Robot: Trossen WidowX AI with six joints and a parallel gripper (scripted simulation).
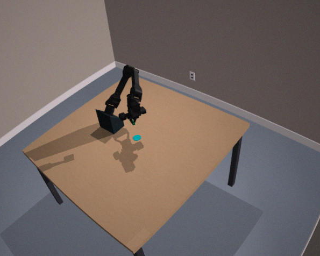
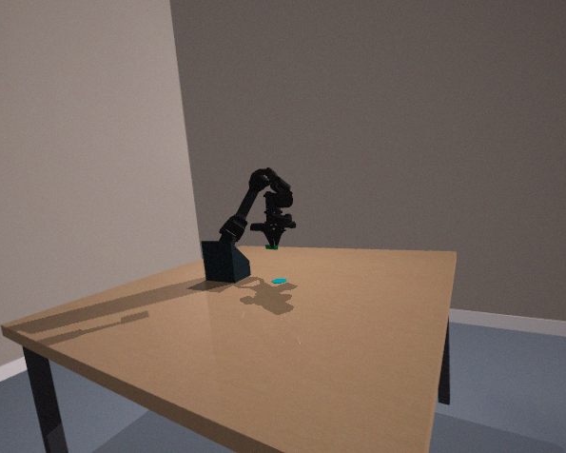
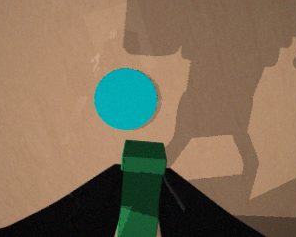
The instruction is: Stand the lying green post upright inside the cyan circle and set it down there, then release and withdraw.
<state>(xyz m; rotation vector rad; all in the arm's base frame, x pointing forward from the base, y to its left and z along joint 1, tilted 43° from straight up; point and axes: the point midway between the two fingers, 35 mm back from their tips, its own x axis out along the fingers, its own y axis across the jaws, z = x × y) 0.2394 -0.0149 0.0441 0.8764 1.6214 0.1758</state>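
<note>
My gripper tip is 140 mm above the cyan circle and 10 mm short of it. Round my gripper tip: green post: 20 mm behind, 10 mm to the left.
</note>
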